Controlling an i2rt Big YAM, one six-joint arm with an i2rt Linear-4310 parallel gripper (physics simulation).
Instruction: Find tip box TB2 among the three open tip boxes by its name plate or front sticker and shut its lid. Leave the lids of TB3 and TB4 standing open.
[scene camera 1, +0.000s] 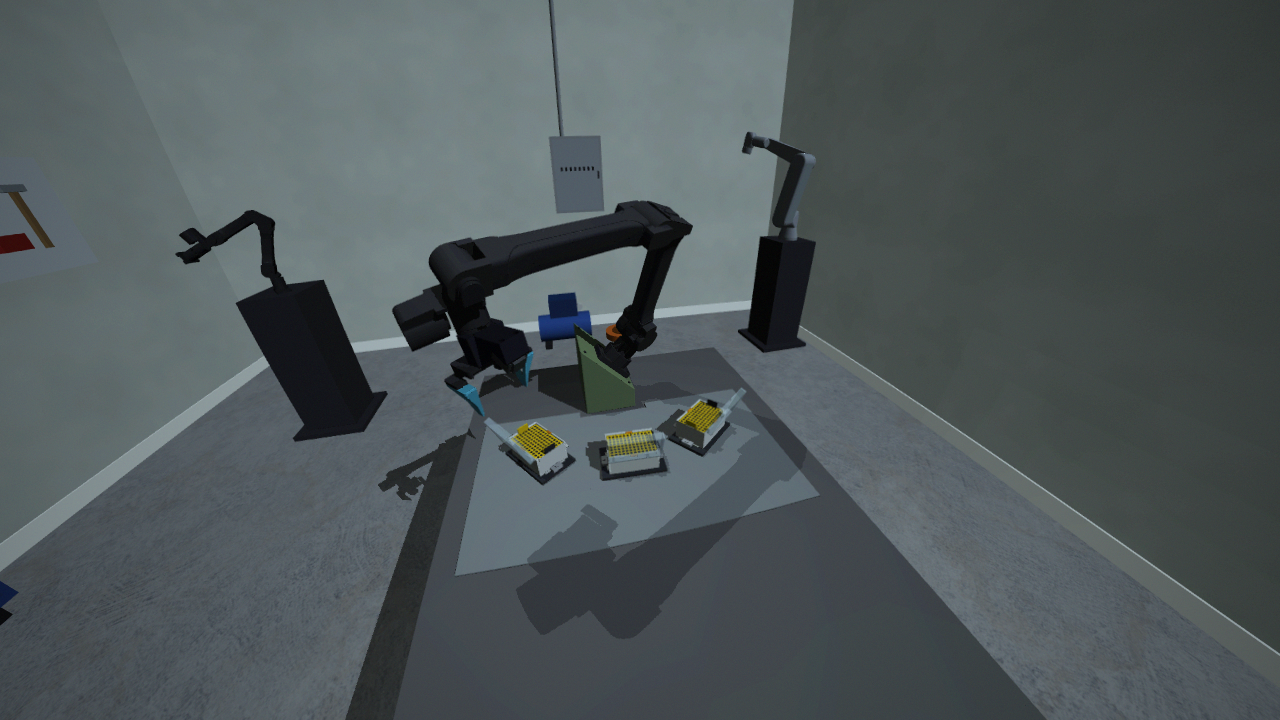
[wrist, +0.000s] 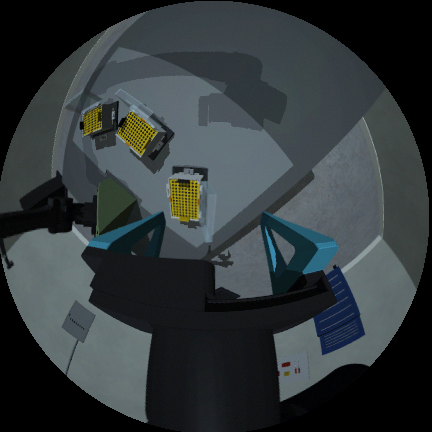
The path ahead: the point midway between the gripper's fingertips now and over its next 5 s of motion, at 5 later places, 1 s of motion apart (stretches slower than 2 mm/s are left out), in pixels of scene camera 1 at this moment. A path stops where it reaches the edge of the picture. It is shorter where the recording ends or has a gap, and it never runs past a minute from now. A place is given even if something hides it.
My gripper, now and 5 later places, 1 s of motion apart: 504, 399; 473, 421; 502, 460; 517, 441; 543, 412; 543, 424
